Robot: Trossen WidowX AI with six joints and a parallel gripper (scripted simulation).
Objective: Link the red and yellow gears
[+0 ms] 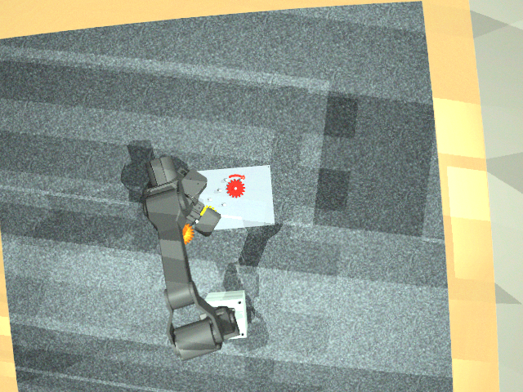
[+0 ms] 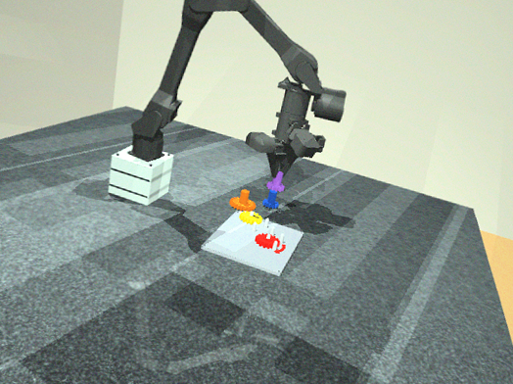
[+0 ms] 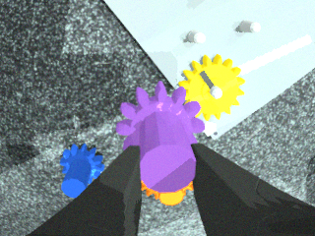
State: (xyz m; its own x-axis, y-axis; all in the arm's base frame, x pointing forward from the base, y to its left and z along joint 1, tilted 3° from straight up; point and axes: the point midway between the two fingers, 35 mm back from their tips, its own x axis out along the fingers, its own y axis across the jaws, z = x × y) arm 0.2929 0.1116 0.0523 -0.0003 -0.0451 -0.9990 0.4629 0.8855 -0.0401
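My gripper tip is now 50 mm short of the red gear, 110 mm to the left of it and 100 mm above it. From my gripper tip the other things lie so: white arrow 50 mm behind, 10 mm to the right, 110 mm below; purple gear 10 mm below; yellow striped gear 30 mm behind, 40 mm to the right, 100 mm below.
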